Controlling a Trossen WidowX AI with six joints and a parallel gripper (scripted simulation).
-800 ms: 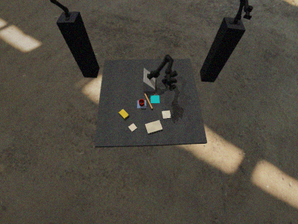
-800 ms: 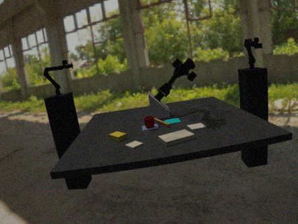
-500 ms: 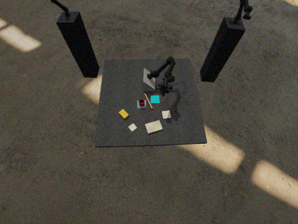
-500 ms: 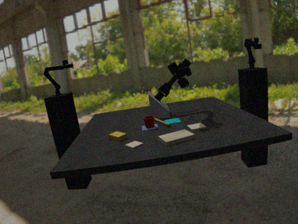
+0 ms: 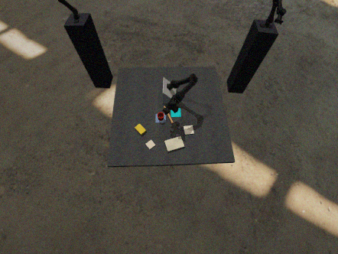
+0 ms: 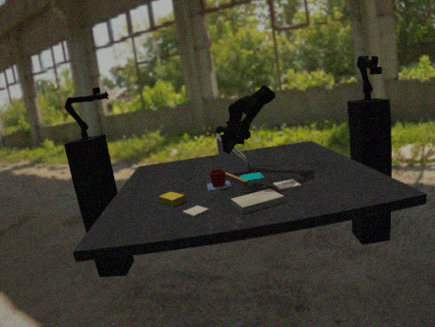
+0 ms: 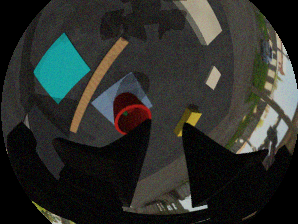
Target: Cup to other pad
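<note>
Now: the red cup 30 mm behind my gripper tip, 60 mm to the right of it and 130 mm below it. Round my gripper tip: cyan pad: 120 mm behind, 110 mm to the left, 170 mm below; then thin wooden stick: 80 mm behind, 20 mm to the left, 160 mm below; then pale blue-grey pad: 40 mm behind, 60 mm to the right, 170 mm below.
</note>
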